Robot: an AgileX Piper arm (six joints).
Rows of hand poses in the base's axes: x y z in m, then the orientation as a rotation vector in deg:
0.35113 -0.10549 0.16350 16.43 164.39 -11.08
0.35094 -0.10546 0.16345 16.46 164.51 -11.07
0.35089 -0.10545 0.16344 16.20 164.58 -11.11
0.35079 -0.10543 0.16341 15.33 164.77 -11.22
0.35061 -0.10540 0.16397 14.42 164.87 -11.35
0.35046 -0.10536 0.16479 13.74 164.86 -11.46
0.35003 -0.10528 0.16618 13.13 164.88 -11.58
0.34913 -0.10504 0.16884 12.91 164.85 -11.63
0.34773 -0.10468 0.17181 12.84 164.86 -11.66
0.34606 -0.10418 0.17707 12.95 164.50 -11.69
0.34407 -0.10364 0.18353 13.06 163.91 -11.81
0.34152 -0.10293 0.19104 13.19 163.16 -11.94
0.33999 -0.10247 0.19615 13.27 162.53 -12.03
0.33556 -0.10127 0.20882 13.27 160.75 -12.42
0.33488 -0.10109 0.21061 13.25 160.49 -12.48
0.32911 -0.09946 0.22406 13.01 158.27 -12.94
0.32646 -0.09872 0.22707 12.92 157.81 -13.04
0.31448 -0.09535 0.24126 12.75 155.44 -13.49
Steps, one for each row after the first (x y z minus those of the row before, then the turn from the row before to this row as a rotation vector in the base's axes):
-0.00019 0.00003 -0.00005 0.03 0.12 -0.02
-0.00005 0.00001 -0.00001 -0.04 0.06 0.17
-0.00010 0.00002 -0.00003 -0.13 0.17 0.58
-0.00018 0.00003 0.00056 -0.16 0.08 0.61
-0.00015 0.00004 0.00082 -0.14 -0.02 0.45
-0.00043 0.00008 0.00139 -0.13 0.02 0.41
-0.00090 0.00024 0.00266 -0.06 -0.03 0.15
-0.00140 0.00036 0.00297 -0.03 0.01 0.04
-0.00167 0.00050 0.00526 -0.05 -0.35 -0.07
-0.00199 0.00054 0.00646 -0.14 -0.57 -0.08
-0.00255 0.00071 0.00751 -0.17 -0.72 -0.09
-0.00153 0.00046 0.00511 -0.13 -0.61 -0.06
-0.00443 0.00120 0.01267 -0.49 -1.71 -0.02
-0.00068 0.00018 0.00179 -0.08 -0.25 0.01
-0.00577 0.00163 0.01345 -0.63 -2.14 0.14
-0.00265 0.00074 0.00301 -0.14 -0.44 0.06
-0.01198 0.00337 0.01419 -0.64 -2.29 0.09

